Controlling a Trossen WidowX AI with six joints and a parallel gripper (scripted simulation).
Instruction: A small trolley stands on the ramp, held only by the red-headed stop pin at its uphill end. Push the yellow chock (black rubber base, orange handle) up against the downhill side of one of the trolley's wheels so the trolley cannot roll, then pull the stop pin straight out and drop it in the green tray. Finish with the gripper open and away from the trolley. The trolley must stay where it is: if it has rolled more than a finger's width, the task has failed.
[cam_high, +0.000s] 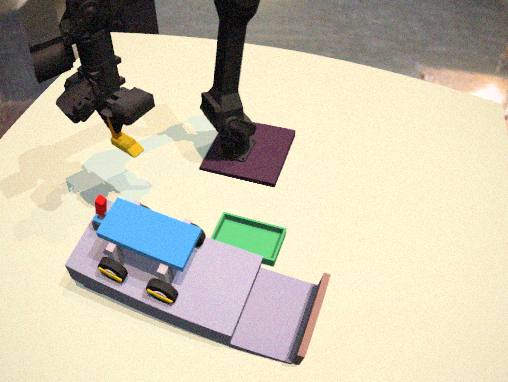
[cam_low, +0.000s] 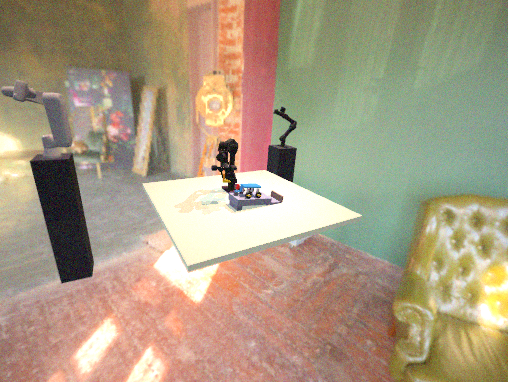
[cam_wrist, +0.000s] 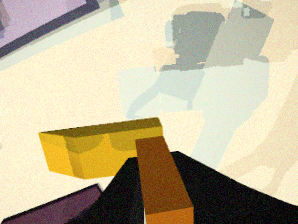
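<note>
Now: gripper tip 1 cm short of the green tray, 25 cm to the right of it and 18 cm above it. Round my gripper tip: red-headed stop pin (14 cm ahead, 5 cm to the left, 5 cm below); yellow chock (2 cm to the left, 1 cm below); trolley (15 cm ahead, 15 cm to the left, 6 cm below).
</note>
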